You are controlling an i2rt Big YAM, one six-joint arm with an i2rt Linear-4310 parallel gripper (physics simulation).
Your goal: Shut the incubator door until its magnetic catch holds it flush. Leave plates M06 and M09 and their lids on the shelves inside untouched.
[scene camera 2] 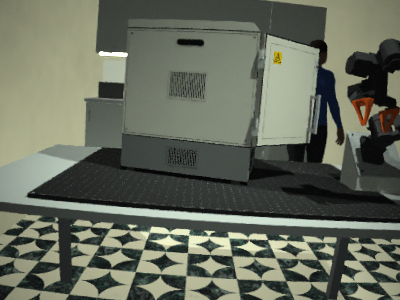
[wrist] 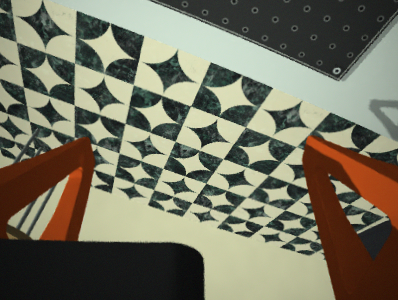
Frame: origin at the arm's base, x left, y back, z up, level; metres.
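Seen in the pictures: gripper, between the fingertips: (scene camera 2: 374,129) (wrist: 198,148); arm's base, origin of its link: (scene camera 2: 370,151).
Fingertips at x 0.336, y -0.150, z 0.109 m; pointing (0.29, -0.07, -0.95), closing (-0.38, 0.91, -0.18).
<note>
Offsets run from my fingertips to a thing's middle. "spot": to the spot under its first point. Level surfaces: height alone.
The incubator (scene camera 2: 190,115) stands on the dark perforated mat, its side with vents and a slot facing scene camera 2. Its door @(spot: dy -0.214, dx -0.266, dz +0.075 m) (scene camera 2: 289,95) is swung wide open from the hinges at the right edge of that side. A vertical bar handle @(spot: dy -0.094, dx -0.329, dz +0.013 m) (scene camera 2: 315,114) is at the door's free edge, and a yellow warning label is near its top. The shelves and plates M06 and M09 are hidden in both views. My gripper (scene camera 2: 375,112) (wrist: 198,148) is open and empty, to the right of the door and apart from it. In the wrist view its orange fingers stand wide apart.
The dark mat @(dz -0.246 m) (scene camera 2: 150,192) (wrist: 300,30) lies on the pale table @(dz -0.259 m) (scene camera 2: 65,154) (wrist: 240,55). My arm (scene camera 2: 372,75) is at the right, beside a grey angled block (scene camera 2: 357,170). A person in a blue top (scene camera 2: 327,100) stands behind the door. Grey cabinets (scene camera 2: 215,12) are behind the incubator.
</note>
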